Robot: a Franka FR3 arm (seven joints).
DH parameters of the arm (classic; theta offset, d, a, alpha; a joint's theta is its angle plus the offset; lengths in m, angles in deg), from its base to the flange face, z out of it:
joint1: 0 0.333 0 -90
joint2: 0 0 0 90
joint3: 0 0.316 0.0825 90
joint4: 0 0 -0.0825 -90
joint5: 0 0.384 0 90
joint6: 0 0 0.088 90
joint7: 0 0.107 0 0
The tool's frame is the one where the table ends.
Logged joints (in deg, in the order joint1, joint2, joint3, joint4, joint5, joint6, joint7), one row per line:
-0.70, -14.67, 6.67, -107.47, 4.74, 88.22, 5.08
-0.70, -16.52, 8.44, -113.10, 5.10, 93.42, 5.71
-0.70, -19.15, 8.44, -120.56, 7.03, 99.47, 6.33
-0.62, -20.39, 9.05, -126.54, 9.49, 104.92, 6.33
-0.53, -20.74, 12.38, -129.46, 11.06, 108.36, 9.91
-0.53, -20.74, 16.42, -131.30, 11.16, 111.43, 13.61
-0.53, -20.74, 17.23, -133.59, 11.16, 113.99, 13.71
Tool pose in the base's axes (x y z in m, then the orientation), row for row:
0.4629, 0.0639, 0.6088, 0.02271, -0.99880, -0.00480, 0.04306
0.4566, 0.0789, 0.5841, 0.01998, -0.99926, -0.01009, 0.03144
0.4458, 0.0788, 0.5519, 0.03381, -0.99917, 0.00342, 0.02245
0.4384, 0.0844, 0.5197, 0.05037, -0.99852, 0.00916, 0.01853
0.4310, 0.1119, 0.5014, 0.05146, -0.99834, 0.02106, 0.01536
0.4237, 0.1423, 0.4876, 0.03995, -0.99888, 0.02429, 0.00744
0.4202, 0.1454, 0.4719, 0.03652, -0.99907, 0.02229, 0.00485
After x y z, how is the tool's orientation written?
As a quaternion, w x y z.
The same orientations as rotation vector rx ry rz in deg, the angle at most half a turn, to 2 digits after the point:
-177.23, -0.85, 7.64
-177.61, -1.79, 5.59
-176.08, 0.60, 3.96
-174.19, 1.60, 3.23
-174.04, 3.67, 2.68
-175.36, 4.26, 1.31
-175.77, 3.92, 0.85

